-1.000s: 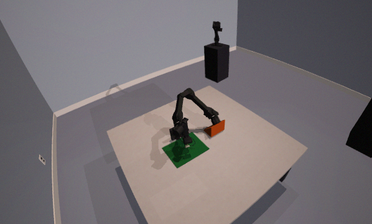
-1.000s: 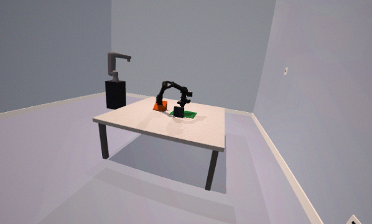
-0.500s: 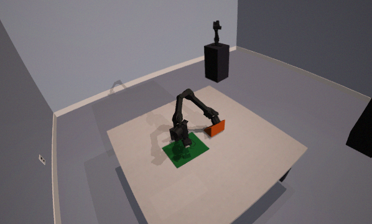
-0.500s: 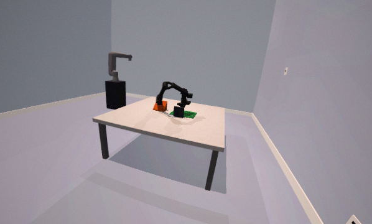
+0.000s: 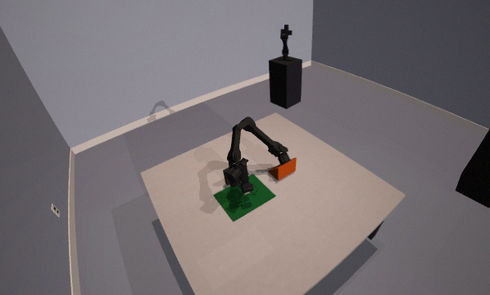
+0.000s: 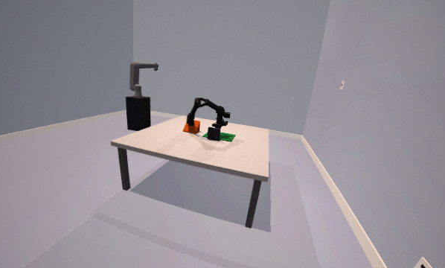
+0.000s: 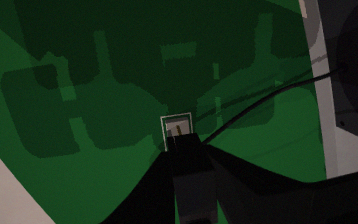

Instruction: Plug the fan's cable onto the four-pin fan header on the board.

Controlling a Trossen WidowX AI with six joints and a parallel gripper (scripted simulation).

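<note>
The black plug is 1 cm behind my gripper tip and 1 cm above it. Round my gripper tip: green board 6 cm below, 2 cm ahead, 1 cm to the left; black fan 14 cm to the right, 2 cm behind, 2 cm above.
</note>
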